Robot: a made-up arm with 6 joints.
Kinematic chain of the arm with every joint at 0, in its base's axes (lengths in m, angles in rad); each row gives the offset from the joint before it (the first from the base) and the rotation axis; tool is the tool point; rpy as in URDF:
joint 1: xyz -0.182 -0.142 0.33 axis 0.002 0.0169 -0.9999
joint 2: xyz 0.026 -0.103 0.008 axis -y
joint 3: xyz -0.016 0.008 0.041 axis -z
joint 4: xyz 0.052 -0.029 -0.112 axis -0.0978 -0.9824 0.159
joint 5: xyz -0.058 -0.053 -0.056 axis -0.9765 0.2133 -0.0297
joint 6: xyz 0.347 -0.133 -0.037 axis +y
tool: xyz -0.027 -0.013 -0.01 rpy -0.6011 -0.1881 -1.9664
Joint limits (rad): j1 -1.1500..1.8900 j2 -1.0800..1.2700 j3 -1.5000..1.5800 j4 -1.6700..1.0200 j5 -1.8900..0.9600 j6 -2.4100..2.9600
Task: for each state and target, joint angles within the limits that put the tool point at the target. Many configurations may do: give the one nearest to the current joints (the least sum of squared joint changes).
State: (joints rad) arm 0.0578 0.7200 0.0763 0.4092 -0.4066 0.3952
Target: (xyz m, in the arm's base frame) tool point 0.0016 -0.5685 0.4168
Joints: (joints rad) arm 0.3793 0.4411 0.1403 0.4429 -0.4202 0.4199
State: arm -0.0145 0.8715 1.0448 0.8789 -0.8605 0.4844
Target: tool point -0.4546 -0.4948 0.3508
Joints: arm 0.4283 0.9251 1.3406 1.0167 -0.7787 0.5125
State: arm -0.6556 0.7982 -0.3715 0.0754 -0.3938 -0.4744
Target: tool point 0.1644 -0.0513 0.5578
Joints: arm -0.3700 0.7809 -0.5691 0.4208 -0.4850 -0.3723
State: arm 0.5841 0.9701 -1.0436 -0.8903 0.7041 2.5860
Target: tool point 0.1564 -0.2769 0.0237
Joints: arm 0.0514 0.1583 -1.0203 -1.0745 0.5244 2.8212
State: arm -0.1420 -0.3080 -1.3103 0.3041 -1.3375 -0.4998
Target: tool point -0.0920 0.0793 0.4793
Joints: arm -0.2193 0.1606 -1.2367 1.0200 -1.4387 -0.5743
